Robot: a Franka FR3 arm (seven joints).
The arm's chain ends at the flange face. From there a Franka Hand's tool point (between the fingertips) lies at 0.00 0.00 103.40 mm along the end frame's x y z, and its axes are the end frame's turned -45 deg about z.
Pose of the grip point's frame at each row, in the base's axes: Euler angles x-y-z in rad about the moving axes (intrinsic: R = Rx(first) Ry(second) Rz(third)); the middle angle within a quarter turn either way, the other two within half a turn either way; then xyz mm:
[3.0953, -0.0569, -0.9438, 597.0, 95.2, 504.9]
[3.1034, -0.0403, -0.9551, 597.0, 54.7, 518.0]
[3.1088, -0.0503, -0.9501, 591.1, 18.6, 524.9]
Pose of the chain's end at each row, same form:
[3.0953, -0.0569, -0.1584, 602.9, 100.0, 608.0]
[3.1034, -0.0403, -0.1697, 601.2, 58.6, 621.2]
[3.1088, -0.0503, -0.1647, 596.3, 22.0, 628.1]

